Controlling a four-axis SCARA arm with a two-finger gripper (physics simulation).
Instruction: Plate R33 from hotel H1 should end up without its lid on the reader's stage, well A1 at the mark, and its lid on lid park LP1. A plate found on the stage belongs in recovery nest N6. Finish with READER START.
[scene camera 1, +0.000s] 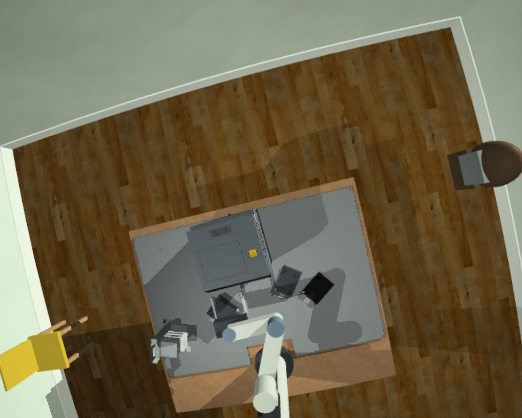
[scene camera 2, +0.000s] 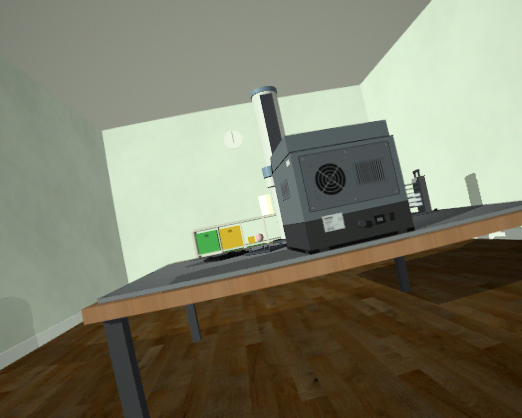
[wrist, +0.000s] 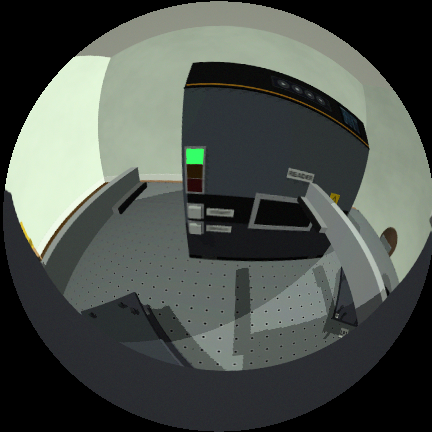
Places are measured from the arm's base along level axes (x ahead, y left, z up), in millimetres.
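Where they show: gripper, fingertip midpoint: (scene camera 1: 226, 294) (wrist: 222, 178).
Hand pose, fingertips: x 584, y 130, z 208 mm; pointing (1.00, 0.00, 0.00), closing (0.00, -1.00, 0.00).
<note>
After its pixels a point has its place.
My gripper (scene camera 1: 227, 297) {z 208, x 584, y 130 mm} (wrist: 222, 178) {z 208, x 584, y 130 mm} is open and empty, its fingers spread wide in front of the reader and above part of a dark nest (scene camera 1: 218, 311) {z 73, x 440, y 247 mm} (wrist: 112, 317) {z 73, x 468, y 257 mm}. The grey reader (scene camera 1: 230, 255) {z 361, x 813, y 17 mm} (scene camera 2: 350, 182) {z 189, x 992, y 32 mm} (wrist: 250, 135) {z 243, x 649, y 103 mm} shows a lit green lamp (wrist: 195, 156) {z 211, x 645, y 166 mm}, two pale front buttons and a dark, framed front opening (wrist: 282, 213) {z 136, x 652, y 33 mm}. No stage shows outside it. The hotel (scene camera 1: 167, 348) {z 170, x 319, y 568 mm} (scene camera 2: 423, 192) {z 116, x 397, y 608 mm} holds several pale plates; R33 cannot be told apart. Lid park LP1 (scene camera 1: 287, 280) {z 23, x 524, y -207 mm} (wrist: 346, 300) {z 23, x 512, y -169 mm} is a dark pad with no lid visible on it. N6 cannot be identified.
A black pad (scene camera 1: 318, 288) {z 24, x 434, y -381 mm} lies right of LP1. The arm's column (scene camera 2: 267, 120) {z 694, x 77, y -22 mm} stands at the table's edge. The wood-edged table (scene camera 1: 280, 385) (scene camera 2: 300, 267) {z -8, x 1050, y -170 mm} bears everything. A yellow chair (scene camera 1: 49, 351) and a brown stool (scene camera 1: 501, 164) stand on the floor.
</note>
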